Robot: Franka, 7 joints.
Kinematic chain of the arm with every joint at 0, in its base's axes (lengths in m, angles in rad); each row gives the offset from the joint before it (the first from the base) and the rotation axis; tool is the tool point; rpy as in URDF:
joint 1: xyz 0 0 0.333 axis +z
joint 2: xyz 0 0 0 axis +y
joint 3: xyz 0 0 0.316 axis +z
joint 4: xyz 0.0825 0 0 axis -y
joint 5: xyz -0.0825 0 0.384 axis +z
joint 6: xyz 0 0 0 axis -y
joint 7: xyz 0.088 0 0 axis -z
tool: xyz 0 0 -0.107 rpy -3.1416 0 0
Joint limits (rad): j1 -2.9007..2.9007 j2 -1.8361..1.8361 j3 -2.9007..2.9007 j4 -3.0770..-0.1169 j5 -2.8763..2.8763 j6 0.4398..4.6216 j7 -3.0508..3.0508
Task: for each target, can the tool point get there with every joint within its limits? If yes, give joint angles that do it. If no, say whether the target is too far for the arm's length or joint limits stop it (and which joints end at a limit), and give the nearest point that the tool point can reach.
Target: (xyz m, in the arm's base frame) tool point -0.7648 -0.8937 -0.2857
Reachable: no: too far | nearest point -0.4937 -0.5769 -0.0664 | short by 0.471 m
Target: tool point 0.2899 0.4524 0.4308
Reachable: yes | joints 2.2842 0.4775 -1.1691 -2.0564 1.7706 3.5111 1.3867
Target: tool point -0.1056 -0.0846 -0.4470
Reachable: no: joint limits stop it (at a limit: joint 2) | nearest point -0.1245 -0.0997 -0.3461 | short by 0.104 m
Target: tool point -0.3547 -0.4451 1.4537
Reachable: no: too far | nearest point -0.2421 -0.3038 1.0979 | short by 0.399 m
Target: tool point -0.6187 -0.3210 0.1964
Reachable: yes | joints 0.5806 -1.3967 2.3973 -0.4570 1.0546 0.8212 1.0504
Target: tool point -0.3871 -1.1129 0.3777
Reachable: no: too far | nearest point -0.2816 -0.8097 0.3655 | short by 0.321 m
